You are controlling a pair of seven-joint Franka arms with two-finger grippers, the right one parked.
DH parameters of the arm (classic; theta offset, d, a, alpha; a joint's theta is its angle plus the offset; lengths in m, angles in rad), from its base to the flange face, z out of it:
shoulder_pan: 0 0.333 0 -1.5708
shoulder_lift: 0 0 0 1.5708
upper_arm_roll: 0 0.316 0.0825 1.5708
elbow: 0 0 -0.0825 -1.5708
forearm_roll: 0 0.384 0 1.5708
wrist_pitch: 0 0 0.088 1.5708
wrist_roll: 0 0.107 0 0
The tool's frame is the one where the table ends.
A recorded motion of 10 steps. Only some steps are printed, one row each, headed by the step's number.
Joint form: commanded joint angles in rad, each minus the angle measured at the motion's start. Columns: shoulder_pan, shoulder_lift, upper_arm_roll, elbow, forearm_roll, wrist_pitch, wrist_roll.
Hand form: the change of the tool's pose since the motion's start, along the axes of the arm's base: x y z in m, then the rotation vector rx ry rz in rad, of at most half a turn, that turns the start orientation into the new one. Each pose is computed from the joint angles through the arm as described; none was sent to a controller.
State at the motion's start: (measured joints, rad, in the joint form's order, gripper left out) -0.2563 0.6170 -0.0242 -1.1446 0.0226 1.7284 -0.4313
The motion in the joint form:
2: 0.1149 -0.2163 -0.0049 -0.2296 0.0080 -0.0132 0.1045
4: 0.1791 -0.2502 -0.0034 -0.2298 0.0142 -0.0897 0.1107
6: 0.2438 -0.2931 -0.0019 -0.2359 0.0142 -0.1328 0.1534
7: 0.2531 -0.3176 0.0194 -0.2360 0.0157 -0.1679 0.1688
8: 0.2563 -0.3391 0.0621 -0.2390 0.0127 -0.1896 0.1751
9: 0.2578 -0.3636 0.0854 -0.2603 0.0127 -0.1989 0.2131
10: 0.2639 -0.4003 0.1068 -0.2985 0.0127 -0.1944 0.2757
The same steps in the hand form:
2: -0.0360 0.0865 0.0414 0.0117 0.0259 0.0019
4: -0.0442 0.1323 0.0578 0.0242 0.0678 0.0618
6: -0.0547 0.1761 0.0797 0.0215 0.0758 0.0864
7: -0.0633 0.1942 0.0927 0.0284 0.0868 0.1018
8: -0.0710 0.2194 0.1035 0.0350 0.0903 0.1412
9: -0.0796 0.2331 0.1084 0.0360 0.0977 0.1281
10: -0.0910 0.2486 0.1139 0.0321 0.0970 0.0932

